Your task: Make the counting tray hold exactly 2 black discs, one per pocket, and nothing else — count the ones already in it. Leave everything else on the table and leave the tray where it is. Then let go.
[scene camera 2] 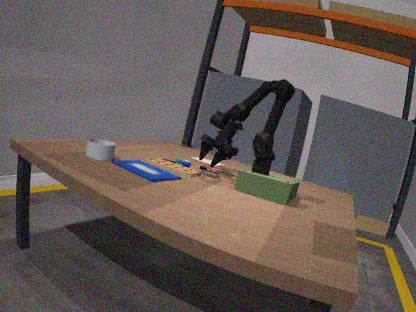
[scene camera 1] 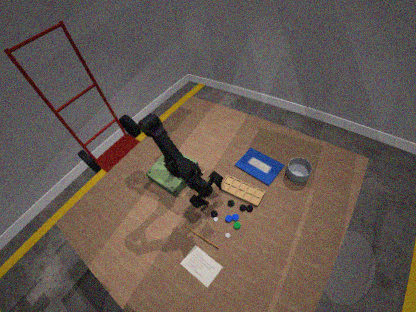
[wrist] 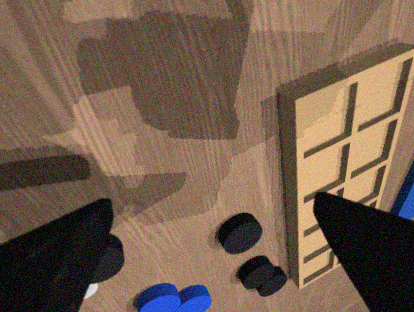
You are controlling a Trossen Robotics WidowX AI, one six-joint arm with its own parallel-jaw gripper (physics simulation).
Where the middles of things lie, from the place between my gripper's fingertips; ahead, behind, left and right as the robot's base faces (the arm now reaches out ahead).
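There is the tan counting tray [scene camera 1: 242, 190], which lies 3 cm below my hand, and it is also 10 cm ahead of my hand and 11 cm to the left of it.
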